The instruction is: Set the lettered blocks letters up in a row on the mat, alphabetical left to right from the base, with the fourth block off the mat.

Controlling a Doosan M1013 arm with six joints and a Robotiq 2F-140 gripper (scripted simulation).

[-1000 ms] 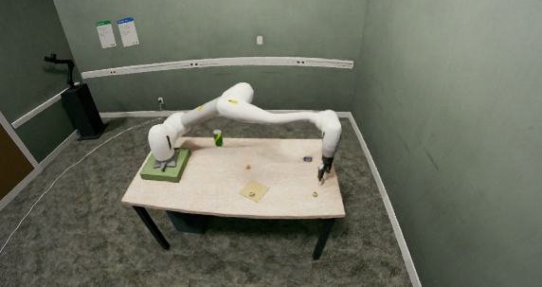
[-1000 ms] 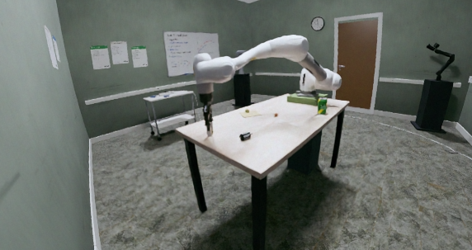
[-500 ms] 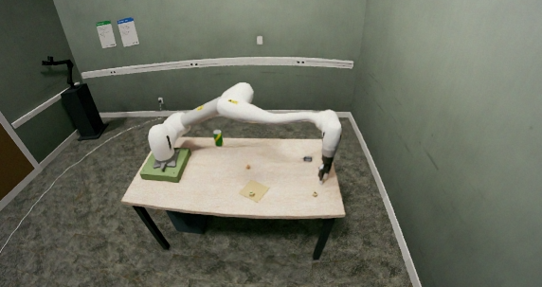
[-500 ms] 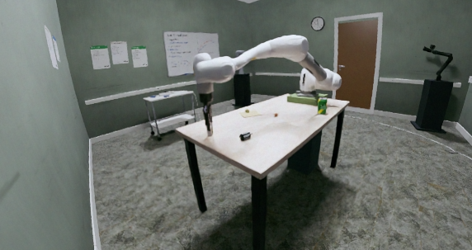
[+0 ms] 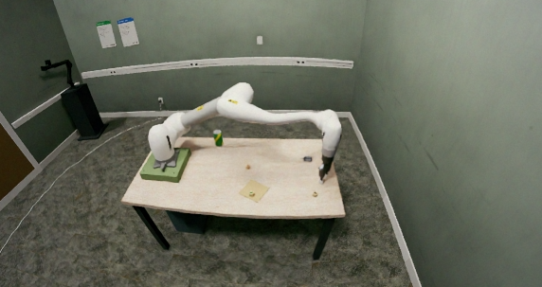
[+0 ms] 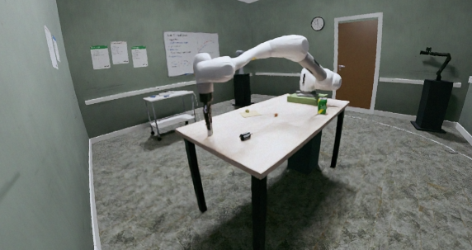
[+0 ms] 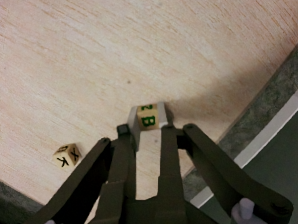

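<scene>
The tan mat is 440 mm behind my hand, 10 mm to the right of it and 30 mm below it. The rest, counted from my hand: black object 50 mm behind, 220 mm to the left, 20 mm below; can 680 mm behind, 490 mm to the left, 30 mm above.
</scene>
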